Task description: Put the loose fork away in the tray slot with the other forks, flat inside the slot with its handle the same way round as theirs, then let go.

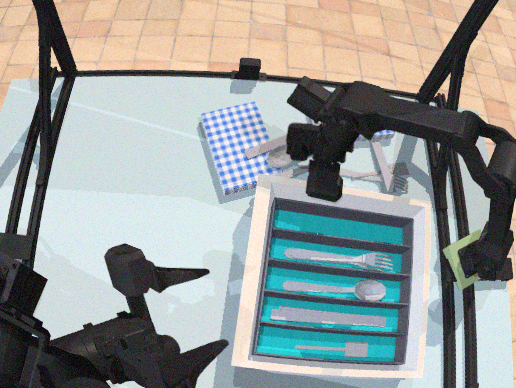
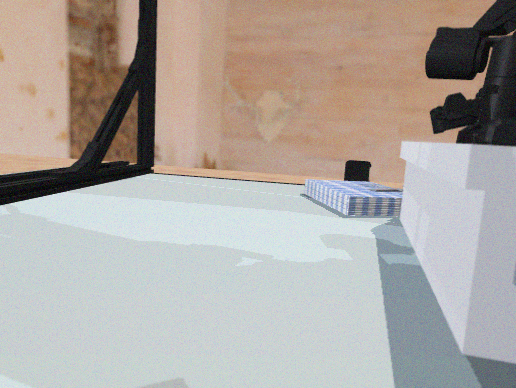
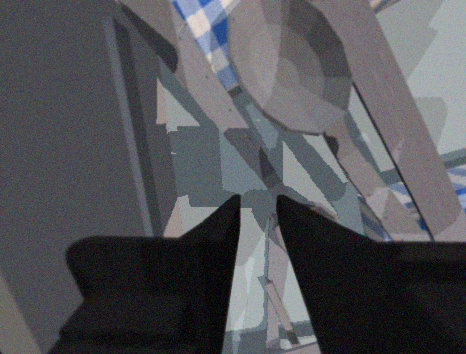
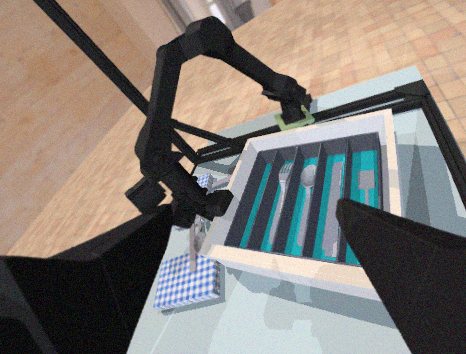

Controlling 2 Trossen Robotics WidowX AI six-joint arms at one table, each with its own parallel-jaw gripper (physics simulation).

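The loose fork [image 1: 400, 184] lies on the table behind the tray's far right corner, among other loose cutlery. The cutlery tray [image 1: 245, 269] [image 4: 284, 261] [image 2: 422, 200] holds a fork [image 1: 341, 259] [image 4: 281, 197] in its second slot from the back, handle to the left. My left gripper [image 1: 324, 192] [image 3: 258, 201] points down at the table just behind the tray's back rim, left of the loose fork. Its fingers stand narrowly apart with nothing held. My right gripper [image 1: 214, 308] [image 4: 254, 209] is wide open and empty at the front left, away from the tray.
A loose spoon [image 1: 279, 158] [image 3: 288, 70] and other grey cutlery lie crossed behind the tray. A blue checked napkin [image 1: 233, 142] [image 2: 356, 198] [image 4: 186, 284] lies left of them, a second one [image 1: 385, 134] under the left arm. The tray's other slots hold a spoon, a knife and a spatula.
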